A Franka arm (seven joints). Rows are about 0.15 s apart.
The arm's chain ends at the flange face. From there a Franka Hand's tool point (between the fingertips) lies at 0.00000 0.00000 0.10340 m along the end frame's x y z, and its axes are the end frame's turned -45 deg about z.
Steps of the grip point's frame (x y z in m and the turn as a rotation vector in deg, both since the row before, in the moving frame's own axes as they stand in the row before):
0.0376 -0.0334 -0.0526 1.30 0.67 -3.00
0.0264 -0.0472 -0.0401 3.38 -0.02 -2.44
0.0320 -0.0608 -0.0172 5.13 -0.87 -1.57
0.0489 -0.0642 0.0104 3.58 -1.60 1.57
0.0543 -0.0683 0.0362 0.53 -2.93 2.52
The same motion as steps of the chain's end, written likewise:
0.0038 -0.0477 -0.0526 1.39 -0.45 -3.00
-0.0103 -0.0479 -0.0399 2.38 -2.40 -2.44
-0.0126 -0.0603 -0.0168 3.01 -4.24 -1.57
-0.0042 -0.0774 0.0106 1.40 -3.66 1.57
-0.0054 -0.0897 0.0363 -1.70 -2.45 2.52

